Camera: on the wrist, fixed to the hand. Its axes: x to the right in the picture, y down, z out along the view.
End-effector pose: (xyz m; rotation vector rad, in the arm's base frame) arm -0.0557 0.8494 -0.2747 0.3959 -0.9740 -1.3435
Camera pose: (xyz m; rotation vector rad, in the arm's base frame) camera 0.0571 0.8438 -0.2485 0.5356 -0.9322 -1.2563
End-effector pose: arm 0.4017 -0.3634 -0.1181 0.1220 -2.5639 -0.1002
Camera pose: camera 0.4308 -0.2790 -0.0441 0.1465 -2.4448 0.0229
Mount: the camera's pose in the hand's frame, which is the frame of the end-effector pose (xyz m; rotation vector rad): 0.0063 0.0891 -0.0739 0.0881 0.1243 0.0082
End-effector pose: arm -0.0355 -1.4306 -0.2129 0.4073 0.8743 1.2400
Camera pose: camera -0.1488 -1.4104 -0.1989 0.4076 1.0370 1.2475
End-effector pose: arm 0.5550 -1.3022 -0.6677 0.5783 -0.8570 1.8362
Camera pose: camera 0.4699 -1.2648 -0.7369 0.5103 -0.6995 1.9036
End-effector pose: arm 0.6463 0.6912 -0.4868 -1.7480 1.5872 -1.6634
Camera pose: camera 0.5384 0.6877 -0.5291 -1.6220 1.5442 -1.8412
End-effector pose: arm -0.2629 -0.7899 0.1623 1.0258 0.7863 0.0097
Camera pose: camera -0.2713 -0.6831 0.2066 1.1199 0.9020 0.0466
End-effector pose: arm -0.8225 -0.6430 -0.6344 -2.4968 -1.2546 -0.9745
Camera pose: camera -0.7863 -0.7265 -0.5626 -2.3349 -1.2211 -1.0318
